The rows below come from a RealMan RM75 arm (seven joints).
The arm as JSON. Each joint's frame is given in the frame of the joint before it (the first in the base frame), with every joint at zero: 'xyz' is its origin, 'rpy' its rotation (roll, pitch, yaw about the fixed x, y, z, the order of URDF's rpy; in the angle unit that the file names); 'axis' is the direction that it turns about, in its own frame. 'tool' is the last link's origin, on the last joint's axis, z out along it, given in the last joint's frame.
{
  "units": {
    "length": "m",
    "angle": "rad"
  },
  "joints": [
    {
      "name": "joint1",
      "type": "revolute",
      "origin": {
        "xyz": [
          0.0,
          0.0,
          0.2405
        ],
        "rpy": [
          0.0,
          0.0,
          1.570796
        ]
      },
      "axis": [
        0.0,
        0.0,
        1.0
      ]
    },
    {
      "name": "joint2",
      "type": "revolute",
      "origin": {
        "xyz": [
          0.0,
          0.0,
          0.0
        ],
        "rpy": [
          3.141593,
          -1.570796,
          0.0
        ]
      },
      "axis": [
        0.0,
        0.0,
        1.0
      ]
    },
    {
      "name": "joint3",
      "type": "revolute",
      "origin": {
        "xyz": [
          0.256,
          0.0,
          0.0
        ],
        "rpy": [
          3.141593,
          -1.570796,
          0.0
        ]
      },
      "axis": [
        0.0,
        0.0,
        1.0
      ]
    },
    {
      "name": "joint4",
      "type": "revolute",
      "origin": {
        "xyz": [
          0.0,
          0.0,
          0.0
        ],
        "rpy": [
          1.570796,
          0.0,
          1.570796
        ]
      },
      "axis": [
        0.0,
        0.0,
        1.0
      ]
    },
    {
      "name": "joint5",
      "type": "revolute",
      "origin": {
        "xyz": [
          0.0,
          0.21,
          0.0
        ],
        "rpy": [
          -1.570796,
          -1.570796,
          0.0
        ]
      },
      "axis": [
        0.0,
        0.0,
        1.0
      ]
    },
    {
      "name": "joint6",
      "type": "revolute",
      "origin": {
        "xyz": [
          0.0,
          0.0,
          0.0
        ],
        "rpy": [
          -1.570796,
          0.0,
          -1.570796
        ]
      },
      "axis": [
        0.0,
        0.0,
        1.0
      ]
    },
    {
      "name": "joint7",
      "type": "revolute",
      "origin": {
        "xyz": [
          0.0,
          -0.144,
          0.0
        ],
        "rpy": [
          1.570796,
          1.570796,
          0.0
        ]
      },
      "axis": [
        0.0,
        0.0,
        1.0
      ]
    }
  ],
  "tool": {
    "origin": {
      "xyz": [
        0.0,
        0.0,
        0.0
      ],
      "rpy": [
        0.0,
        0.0,
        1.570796
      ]
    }
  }
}
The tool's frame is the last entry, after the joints.
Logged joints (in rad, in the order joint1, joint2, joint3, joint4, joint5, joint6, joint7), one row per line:
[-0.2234 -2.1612 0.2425 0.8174 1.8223 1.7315 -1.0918]
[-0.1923 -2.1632 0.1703 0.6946 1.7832 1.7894 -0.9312]
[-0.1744 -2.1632 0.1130 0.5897 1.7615 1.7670 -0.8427]
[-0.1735 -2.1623 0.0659 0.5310 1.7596 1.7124 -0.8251]
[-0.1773 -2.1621 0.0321 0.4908 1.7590 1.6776 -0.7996]
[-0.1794 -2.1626 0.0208 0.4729 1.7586 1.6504 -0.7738]
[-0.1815 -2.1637 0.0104 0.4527 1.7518 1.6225 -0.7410]
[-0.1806 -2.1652 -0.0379 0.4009 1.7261 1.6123 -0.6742]
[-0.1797 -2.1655 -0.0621 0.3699 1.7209 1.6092 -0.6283]
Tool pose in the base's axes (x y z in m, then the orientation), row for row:
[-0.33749 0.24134 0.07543 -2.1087 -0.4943 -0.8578]
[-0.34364 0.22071 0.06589 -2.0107 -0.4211 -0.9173]
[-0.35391 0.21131 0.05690 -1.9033 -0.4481 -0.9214]
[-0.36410 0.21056 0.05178 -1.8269 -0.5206 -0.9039]
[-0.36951 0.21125 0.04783 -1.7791 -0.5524 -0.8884]
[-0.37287 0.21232 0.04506 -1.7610 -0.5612 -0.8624]
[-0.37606 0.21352 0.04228 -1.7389 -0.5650 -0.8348]
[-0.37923 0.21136 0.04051 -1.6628 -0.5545 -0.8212]
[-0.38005 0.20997 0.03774 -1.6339 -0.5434 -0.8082]
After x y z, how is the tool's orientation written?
As a rotation vector, in radians.
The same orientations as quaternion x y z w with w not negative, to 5 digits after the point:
[-0.83160 -0.19494 -0.33829 0.39496]
[-0.80634 -0.16887 -0.36786 0.43126]
[-0.77691 -0.18291 -0.37611 0.47064]
[-0.75409 -0.21489 -0.37310 0.49596]
[-0.73987 -0.22972 -0.36945 0.51316]
[-0.73563 -0.23443 -0.36025 0.52355]
[-0.73031 -0.23729 -0.35060 0.53611]
[-0.70755 -0.23595 -0.34944 0.56709]
[-0.69924 -0.23255 -0.34588 0.58082]

